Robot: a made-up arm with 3 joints.
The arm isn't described. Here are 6 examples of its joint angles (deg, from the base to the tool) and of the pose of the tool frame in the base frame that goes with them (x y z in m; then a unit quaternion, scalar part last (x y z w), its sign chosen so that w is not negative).
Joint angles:
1: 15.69 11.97 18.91
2: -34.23 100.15 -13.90
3: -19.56 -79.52 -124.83
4: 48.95 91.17 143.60
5: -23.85 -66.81 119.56
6: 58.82 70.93 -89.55
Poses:
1: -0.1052 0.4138 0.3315 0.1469 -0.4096 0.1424 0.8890
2: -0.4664 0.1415 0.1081 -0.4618 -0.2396 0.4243 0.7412
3: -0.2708 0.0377 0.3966 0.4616 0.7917 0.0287 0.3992
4: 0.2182 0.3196 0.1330 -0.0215 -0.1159 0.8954 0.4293
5: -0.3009 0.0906 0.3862 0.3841 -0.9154 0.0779 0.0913
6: 0.3317 0.3406 0.1774 -0.2170 0.1846 -0.8104 0.5119
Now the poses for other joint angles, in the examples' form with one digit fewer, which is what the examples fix.
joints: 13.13 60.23 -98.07
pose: -0.092 0.470 0.214 -0.179 0.145 -0.598 0.767
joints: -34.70 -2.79 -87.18
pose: -0.459 0.162 0.407 0.183 0.372 -0.052 0.908
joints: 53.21 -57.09 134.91
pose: 0.127 0.211 0.399 -0.368 -0.917 0.125 0.096
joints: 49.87 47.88 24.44
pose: 0.221 0.381 0.237 -0.192 -0.246 0.007 0.950
